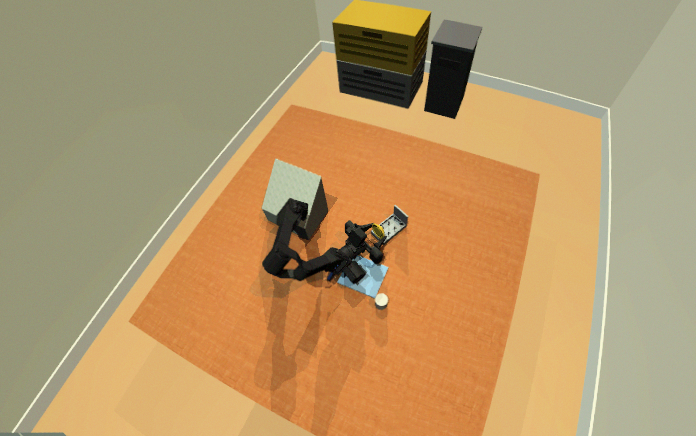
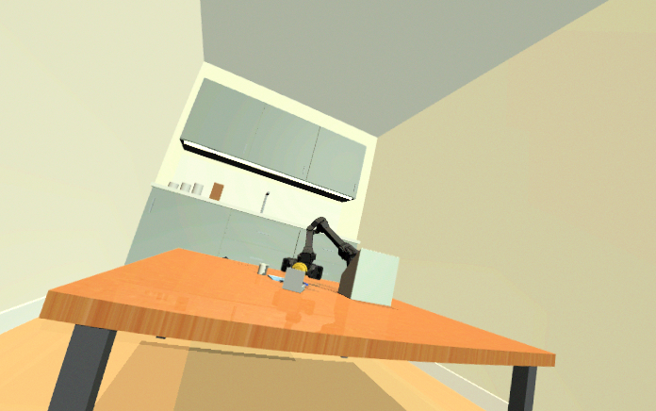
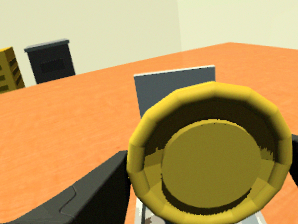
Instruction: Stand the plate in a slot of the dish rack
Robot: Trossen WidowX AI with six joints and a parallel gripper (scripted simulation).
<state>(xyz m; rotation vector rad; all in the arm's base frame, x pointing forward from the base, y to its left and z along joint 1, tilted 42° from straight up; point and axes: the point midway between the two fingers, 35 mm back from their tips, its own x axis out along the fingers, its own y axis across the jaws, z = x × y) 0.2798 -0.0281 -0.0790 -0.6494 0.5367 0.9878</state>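
Right now the grey dish rack is 50 mm to the left of my gripper tip, 50 mm below it and 20 mm ahead of it. From my gripper tip the other things lie so: light blue mat 170 mm to the right, 70 mm below; yellow plate 10 mm to the right; blue spoon 180 mm to the right, 110 mm behind, 70 mm below.
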